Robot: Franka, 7 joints.
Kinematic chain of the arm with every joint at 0, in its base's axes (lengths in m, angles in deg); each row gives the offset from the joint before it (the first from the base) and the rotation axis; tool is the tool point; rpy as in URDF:
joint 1: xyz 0 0 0.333 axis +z
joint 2: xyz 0 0 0 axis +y
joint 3: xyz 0 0 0.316 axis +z
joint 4: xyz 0.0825 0 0 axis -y
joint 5: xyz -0.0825 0 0.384 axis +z
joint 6: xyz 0 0 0 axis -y
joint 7: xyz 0.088 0 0 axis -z
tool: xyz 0 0 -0.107 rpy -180 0 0
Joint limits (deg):
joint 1: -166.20..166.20
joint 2: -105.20..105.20
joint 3: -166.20..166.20
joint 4: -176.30..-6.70
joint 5: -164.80..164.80
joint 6: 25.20..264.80
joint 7: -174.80..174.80
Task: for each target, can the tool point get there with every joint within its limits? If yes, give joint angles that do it. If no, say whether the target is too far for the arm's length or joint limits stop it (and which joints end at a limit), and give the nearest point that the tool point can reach.
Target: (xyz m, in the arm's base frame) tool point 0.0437 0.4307 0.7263
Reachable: yes | joints -17.76 49.12 140.36 -111.54 107.17 188.91 -57.01
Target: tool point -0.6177 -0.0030 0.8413
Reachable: yes | joints 38.83 -74.17 47.81 -65.32 135.13 144.17 -23.18
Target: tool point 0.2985 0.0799 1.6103
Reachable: no: too far | nearest point 0.1949 0.0522 1.1668 | short by 0.456 m
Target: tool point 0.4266 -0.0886 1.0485
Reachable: yes | joints 21.29 41.26 -129.85 -29.90 0.88 120.33 -28.66
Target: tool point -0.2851 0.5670 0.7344
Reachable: yes | joints -14.07 -13.61 121.93 -75.24 10.20 123.07 82.64
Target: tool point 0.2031 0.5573 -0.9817
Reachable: no: too far | nearest point 0.1442 0.3958 -0.3425 | short by 0.662 m
